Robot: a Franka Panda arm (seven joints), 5 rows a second.
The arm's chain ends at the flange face. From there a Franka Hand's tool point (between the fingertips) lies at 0.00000 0.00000 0.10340 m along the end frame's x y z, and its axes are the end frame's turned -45 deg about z.
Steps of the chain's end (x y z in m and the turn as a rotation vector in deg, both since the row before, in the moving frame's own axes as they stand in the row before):
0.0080, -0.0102, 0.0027, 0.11, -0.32, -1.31
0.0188, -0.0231, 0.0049, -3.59, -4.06, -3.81
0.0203, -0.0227, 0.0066, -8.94, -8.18, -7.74
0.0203, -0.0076, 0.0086, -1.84, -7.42, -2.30
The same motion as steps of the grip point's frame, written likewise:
0.0126, -0.0021, 0.0027, 0.30, -0.15, -1.31
0.0199, -0.0033, 0.0044, 0.33, -5.41, -3.81
0.0089, 0.0007, 0.0043, -0.54, -12.11, -7.74
0.0078, 0.0021, 0.0077, 3.95, -6.55, -2.30

